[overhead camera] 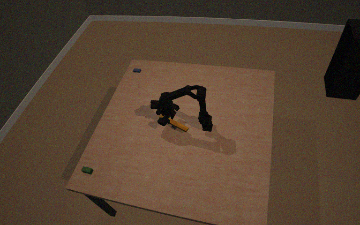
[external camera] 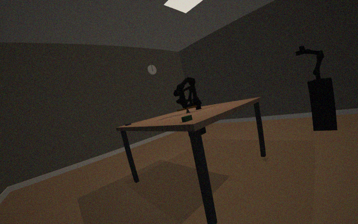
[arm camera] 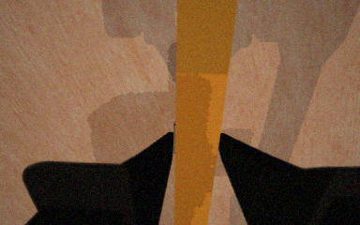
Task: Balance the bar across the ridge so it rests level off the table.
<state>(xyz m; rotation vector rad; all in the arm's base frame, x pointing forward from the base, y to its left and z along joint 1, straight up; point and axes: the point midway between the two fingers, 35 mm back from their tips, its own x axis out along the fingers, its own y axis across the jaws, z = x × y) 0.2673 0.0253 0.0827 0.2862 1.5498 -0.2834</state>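
My gripper tip is now 3 cm past the orange bar and 1 cm to the right of it. From my gripper tip the other things lie so: green block (47 cm to the left, 47 cm ahead, 3 cm below); blue block (53 cm to the right, 47 cm ahead, 4 cm below).
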